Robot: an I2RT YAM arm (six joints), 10 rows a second.
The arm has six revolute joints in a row. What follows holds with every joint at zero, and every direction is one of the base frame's.
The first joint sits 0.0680 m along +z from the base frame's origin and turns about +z.
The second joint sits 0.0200 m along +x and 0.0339 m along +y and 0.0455 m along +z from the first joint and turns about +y.
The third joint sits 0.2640 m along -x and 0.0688 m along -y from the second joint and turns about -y.
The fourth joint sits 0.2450 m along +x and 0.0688 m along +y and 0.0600 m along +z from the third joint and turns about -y.
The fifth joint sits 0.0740 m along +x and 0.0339 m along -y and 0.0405 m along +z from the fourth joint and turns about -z.
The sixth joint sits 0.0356 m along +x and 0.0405 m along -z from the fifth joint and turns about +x.
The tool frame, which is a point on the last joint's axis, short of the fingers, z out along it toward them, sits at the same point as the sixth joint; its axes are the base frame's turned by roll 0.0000, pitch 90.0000 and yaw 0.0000 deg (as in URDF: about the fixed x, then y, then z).
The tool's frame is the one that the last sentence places.
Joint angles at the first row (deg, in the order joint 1, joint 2, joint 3, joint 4, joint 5, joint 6):
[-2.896, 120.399, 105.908, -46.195, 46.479, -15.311]
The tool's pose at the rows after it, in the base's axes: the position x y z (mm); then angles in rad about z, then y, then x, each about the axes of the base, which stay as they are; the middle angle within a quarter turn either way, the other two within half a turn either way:
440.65, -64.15, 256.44, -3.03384, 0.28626, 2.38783
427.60, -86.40, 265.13, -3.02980, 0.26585, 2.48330
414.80, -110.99, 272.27, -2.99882, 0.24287, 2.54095
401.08, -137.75, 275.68, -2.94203, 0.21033, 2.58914
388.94, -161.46, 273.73, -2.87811, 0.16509, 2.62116
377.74, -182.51, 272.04, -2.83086, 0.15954, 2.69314
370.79, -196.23, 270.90, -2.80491, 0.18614, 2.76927
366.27, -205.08, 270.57, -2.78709, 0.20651, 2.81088
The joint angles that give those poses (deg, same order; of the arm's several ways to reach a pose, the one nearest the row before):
[-5.410, 118.934, 105.908, -50.851, 38.829, -15.114]
[-8.885, 117.141, 105.905, -54.083, 32.862, -15.093]
[-12.688, 115.764, 105.906, -56.226, 28.840, -15.071]
[-16.884, 114.957, 105.908, -58.215, 25.496, -14.086]
[-20.601, 114.979, 105.888, -60.031, 23.660, -12.448]
[-24.206, 114.977, 105.884, -61.100, 18.983, -11.835]
[-26.741, 115.000, 105.886, -61.275, 13.650, -11.835]
[-28.359, 115.001, 105.886, -61.188, 10.503, -11.857]

